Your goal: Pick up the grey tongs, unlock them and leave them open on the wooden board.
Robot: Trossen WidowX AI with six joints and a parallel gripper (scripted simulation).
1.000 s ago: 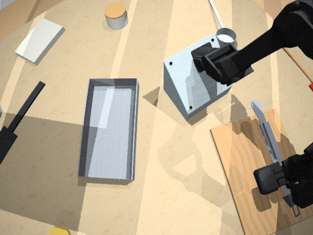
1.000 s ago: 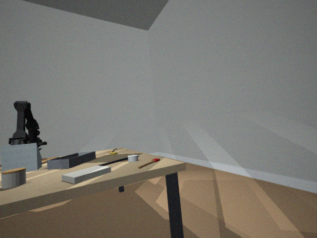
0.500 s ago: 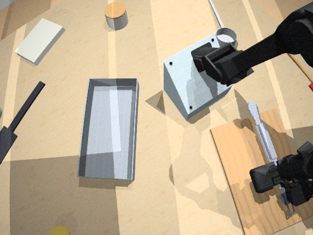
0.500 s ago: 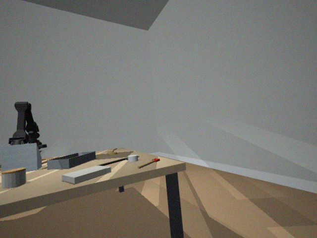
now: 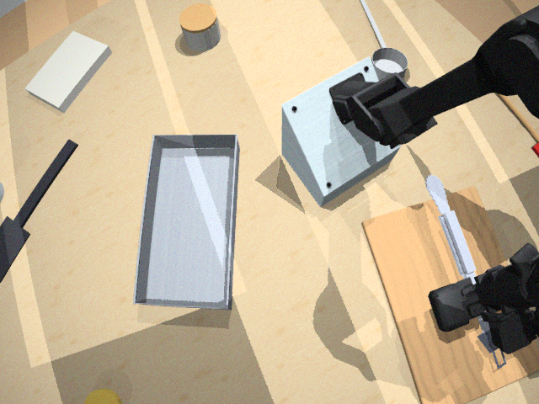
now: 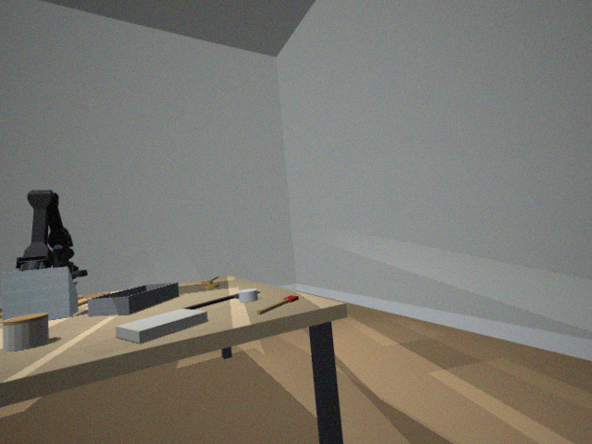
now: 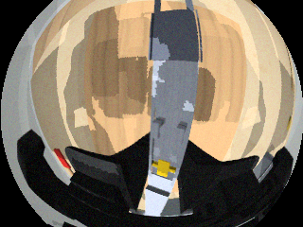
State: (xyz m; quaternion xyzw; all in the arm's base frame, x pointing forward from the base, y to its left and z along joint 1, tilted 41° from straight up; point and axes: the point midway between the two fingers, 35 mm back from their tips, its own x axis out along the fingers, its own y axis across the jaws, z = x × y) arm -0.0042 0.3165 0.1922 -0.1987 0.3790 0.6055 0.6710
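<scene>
My gripper tip is 1 cm past the yellow lock piece and 4 cm below it. From my gripper tip the other things lie so: wooden board: 4 cm below; red-tipped stick: 37 cm behind, 16 cm to the right, 4 cm below; roasting tin: 32 cm ahead, 37 cm to the right, 2 cm below.
</scene>
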